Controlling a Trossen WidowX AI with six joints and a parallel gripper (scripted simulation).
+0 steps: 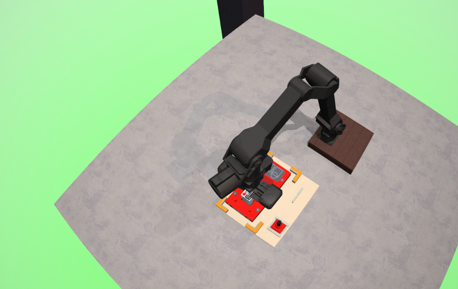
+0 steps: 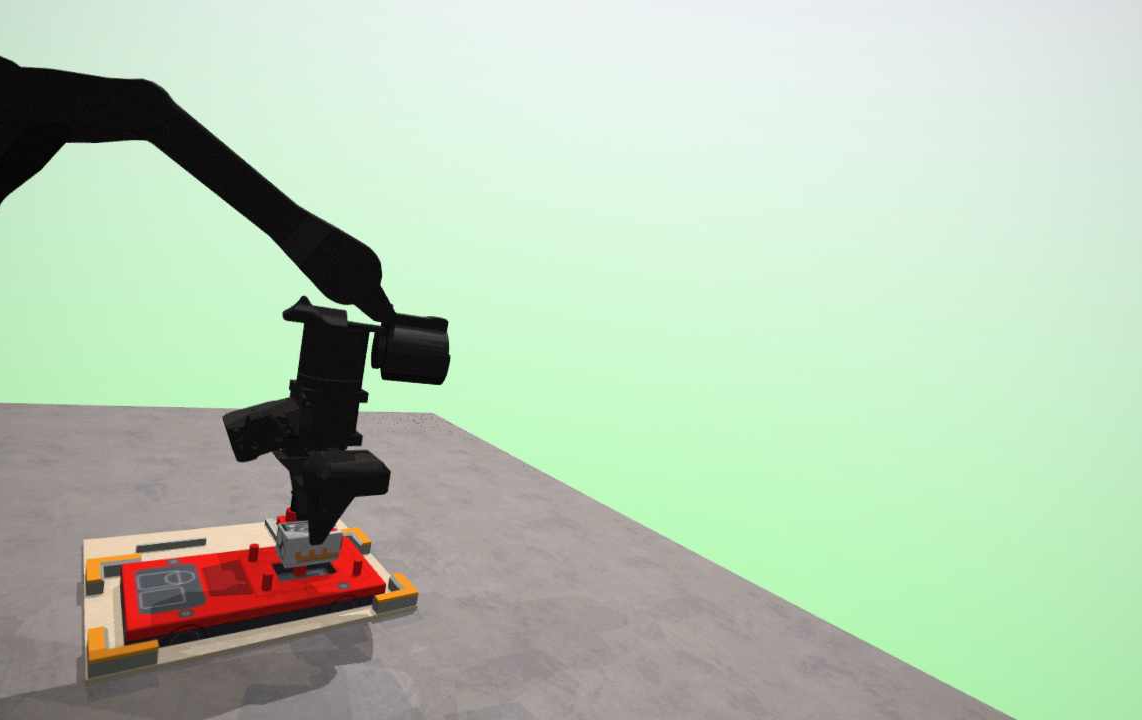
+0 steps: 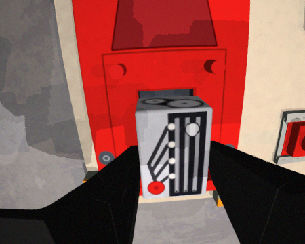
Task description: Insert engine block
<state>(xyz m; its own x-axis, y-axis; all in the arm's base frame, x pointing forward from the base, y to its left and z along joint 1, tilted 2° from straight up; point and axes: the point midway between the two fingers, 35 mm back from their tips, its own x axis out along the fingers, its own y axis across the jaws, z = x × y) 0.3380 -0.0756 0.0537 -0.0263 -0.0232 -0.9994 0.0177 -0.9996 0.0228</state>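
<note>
My gripper tip is now 1 cm above the engine block. Round my gripper tip: beige board (5 cm below, 3 cm to the left, 3 cm behind).
</note>
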